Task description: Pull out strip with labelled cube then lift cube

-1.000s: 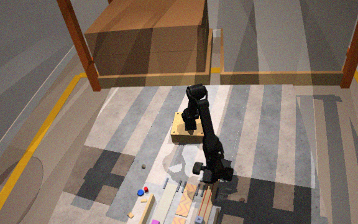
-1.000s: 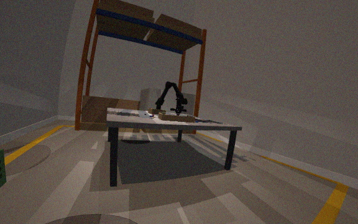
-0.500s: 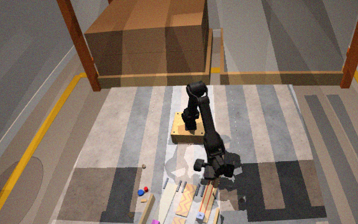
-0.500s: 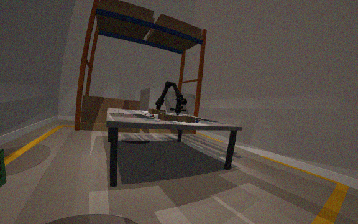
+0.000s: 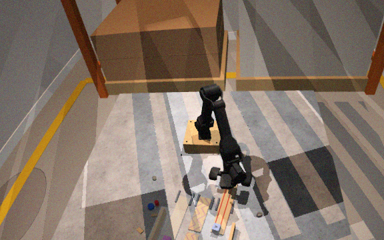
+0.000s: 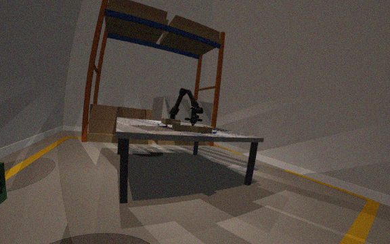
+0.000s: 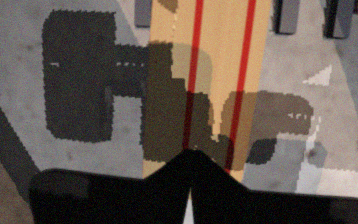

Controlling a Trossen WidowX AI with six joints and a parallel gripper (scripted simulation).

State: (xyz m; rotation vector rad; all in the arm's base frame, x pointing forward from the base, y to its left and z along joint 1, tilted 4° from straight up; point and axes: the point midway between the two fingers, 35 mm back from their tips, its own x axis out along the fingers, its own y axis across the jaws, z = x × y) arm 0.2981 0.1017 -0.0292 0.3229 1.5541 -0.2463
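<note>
Now: the labelled cube 20 cm ahead of my gripper tip, 8 cm to the right of it and 2 cm above it. From my gripper tip the other things lie so: red piece 35 cm to the right, 5 cm ahead, 1 cm above.
</note>
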